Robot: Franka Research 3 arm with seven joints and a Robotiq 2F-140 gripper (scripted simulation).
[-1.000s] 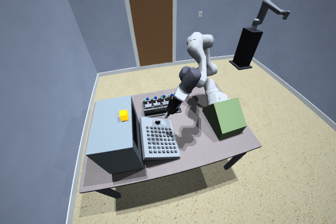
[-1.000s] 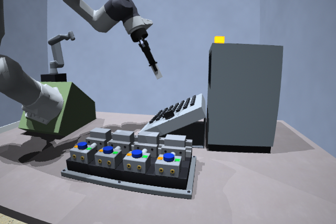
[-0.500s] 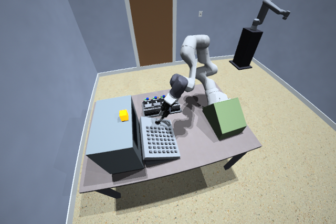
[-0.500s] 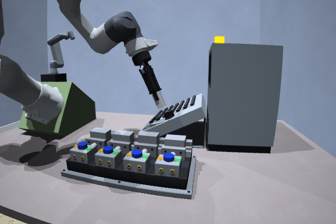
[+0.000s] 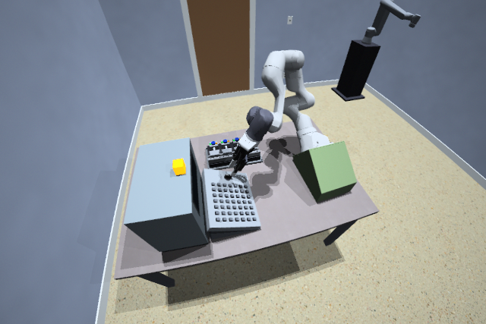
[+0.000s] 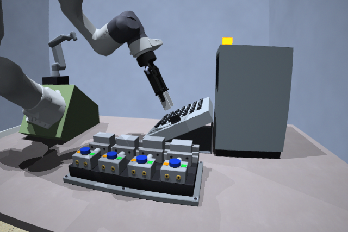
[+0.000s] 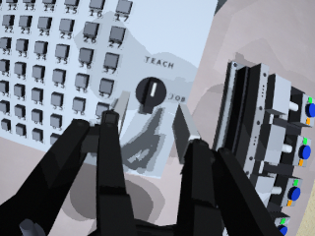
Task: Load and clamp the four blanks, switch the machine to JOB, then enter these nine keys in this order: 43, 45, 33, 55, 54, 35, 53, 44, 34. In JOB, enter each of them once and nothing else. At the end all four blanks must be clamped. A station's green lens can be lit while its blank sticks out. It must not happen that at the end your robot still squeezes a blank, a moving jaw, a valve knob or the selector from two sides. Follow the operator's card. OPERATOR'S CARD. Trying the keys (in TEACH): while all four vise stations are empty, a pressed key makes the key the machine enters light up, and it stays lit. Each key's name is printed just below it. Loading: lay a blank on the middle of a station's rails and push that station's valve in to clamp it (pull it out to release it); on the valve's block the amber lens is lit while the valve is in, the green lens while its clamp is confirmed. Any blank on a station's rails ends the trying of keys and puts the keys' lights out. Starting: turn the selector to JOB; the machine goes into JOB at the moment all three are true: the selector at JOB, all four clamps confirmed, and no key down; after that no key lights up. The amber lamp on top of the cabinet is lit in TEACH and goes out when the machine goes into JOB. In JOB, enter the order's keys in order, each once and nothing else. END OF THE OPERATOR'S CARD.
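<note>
Right now my hand is 4 cm short of the selector knob and 7 cm above it. Also, from my hand: keypad: 6 cm ahead, 11 cm to the left, 12 cm below; key: 1 cm ahead, 13 cm to the left, 9 cm below.
</note>
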